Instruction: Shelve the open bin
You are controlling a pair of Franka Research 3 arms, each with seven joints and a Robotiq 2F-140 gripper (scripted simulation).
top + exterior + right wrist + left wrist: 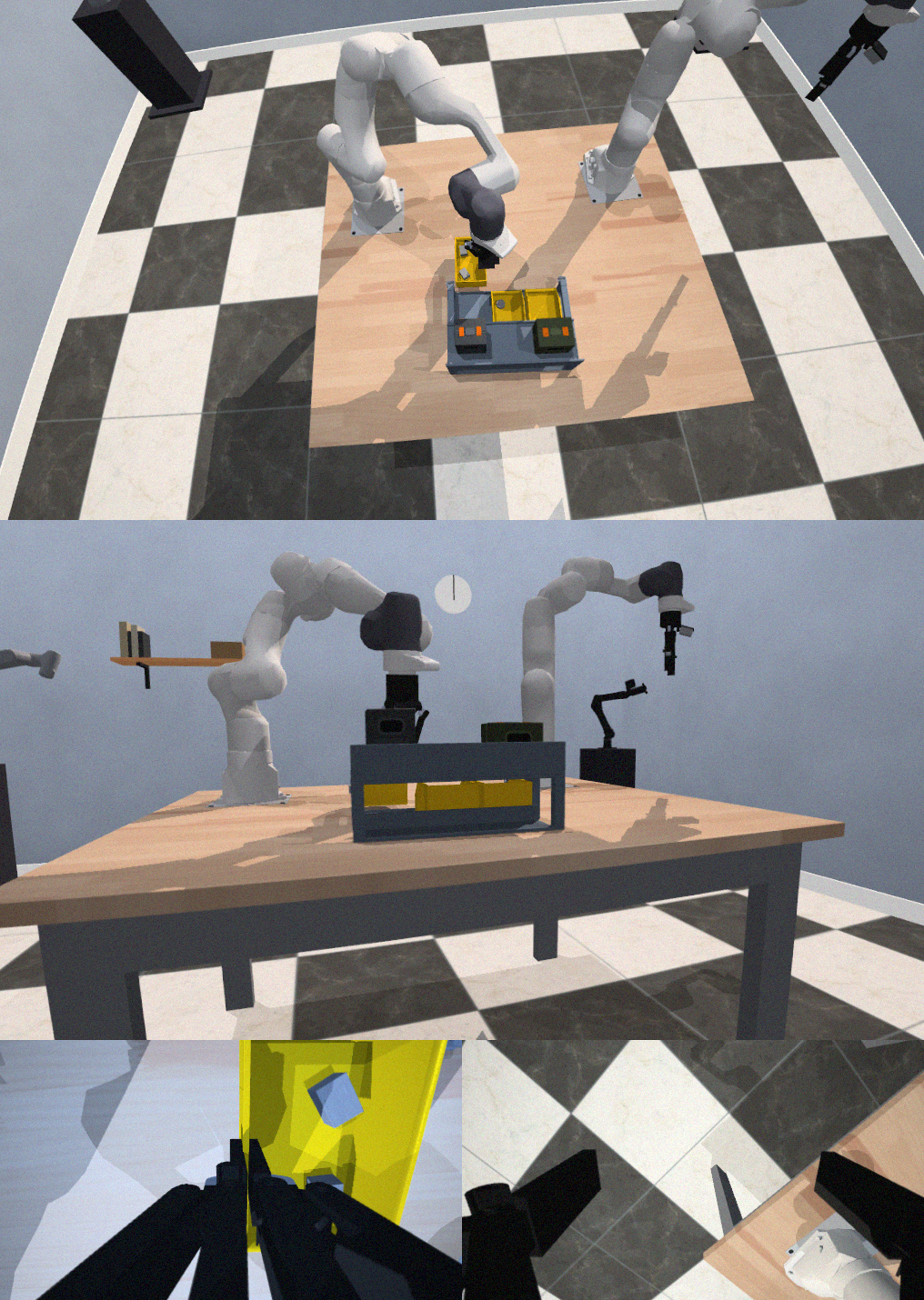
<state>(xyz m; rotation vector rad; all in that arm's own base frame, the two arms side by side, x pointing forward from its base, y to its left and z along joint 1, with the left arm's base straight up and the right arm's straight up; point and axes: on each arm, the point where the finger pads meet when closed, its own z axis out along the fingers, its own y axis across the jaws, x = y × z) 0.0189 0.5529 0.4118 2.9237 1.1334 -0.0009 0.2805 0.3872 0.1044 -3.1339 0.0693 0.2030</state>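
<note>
Now: right hand 210 mm short of the blue-grey shelf, 40 mm to the right of it and 40 mm above it. Round my right hand: dark green box (290 mm ahead, 150 mm to the left, 50 mm above).
</note>
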